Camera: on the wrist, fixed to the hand. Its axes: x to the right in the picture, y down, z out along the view.
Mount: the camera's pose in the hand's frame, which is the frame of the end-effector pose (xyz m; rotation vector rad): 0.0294 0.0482 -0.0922 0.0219 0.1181 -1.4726
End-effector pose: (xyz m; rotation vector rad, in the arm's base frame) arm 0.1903 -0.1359 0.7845 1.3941 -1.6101 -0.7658
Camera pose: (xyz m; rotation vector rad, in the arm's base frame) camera 0.2497 -0.1481 0.8740 2.5022 -0.2373 -1.3749
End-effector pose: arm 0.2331 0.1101 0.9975 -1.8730 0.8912 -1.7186
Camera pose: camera 0.1349 0.0649 0.9960 1.8437 0.5698 1.7535
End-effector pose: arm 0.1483 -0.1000 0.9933 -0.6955 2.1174 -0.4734
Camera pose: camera 0.0440 -0.0731 1.0024 -2.1876 1.3250 -1.2817
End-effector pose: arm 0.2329 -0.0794 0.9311 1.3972 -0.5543 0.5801
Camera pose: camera 0.2242 0.0178 0.9776 1.3888 0.6168 -0.5287
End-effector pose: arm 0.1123 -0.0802 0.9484 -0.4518 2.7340 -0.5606
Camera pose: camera 0.0410 -0.0188 1.0016 2.2494 -1.8303 0.8082
